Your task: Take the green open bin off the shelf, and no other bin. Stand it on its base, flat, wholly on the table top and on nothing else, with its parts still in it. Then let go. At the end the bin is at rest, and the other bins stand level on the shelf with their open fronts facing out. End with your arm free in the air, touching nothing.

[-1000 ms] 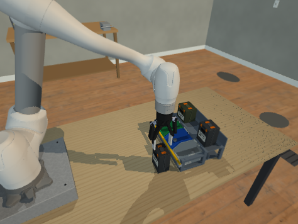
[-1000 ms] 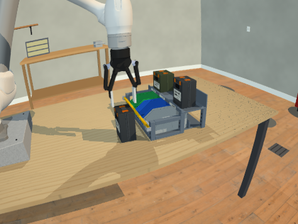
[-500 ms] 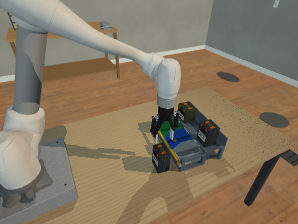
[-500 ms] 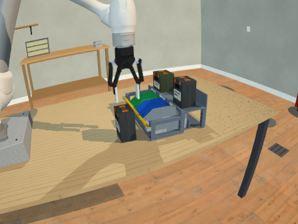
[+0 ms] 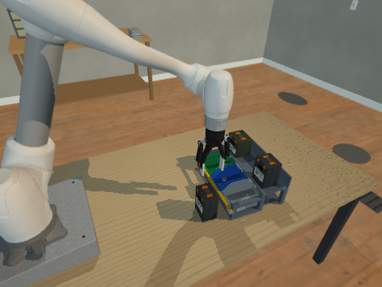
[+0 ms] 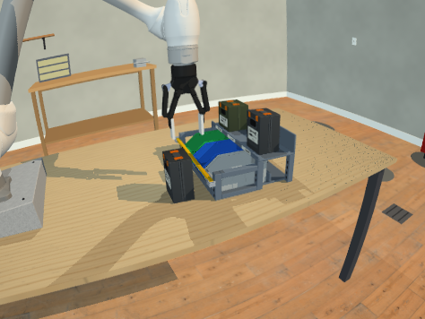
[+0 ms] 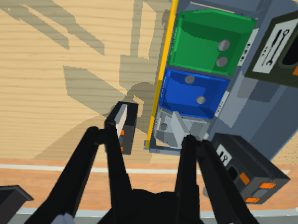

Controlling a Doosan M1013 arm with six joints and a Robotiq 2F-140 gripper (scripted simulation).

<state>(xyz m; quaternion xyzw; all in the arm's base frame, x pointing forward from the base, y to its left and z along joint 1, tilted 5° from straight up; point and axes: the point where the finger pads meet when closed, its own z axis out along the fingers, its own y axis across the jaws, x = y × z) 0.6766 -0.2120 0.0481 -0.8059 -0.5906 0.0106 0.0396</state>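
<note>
My gripper is now 30 mm short of the thin yellow bar, 20 mm to the right of it and 110 mm above it. The rest, counted from my hand: green open bin (160 mm ahead, 90 mm to the left, 130 mm below); then grey bin (90 mm ahead, 120 mm to the right, 130 mm below); then blue bin (120 mm ahead, 10 mm to the right, 130 mm below).
</note>
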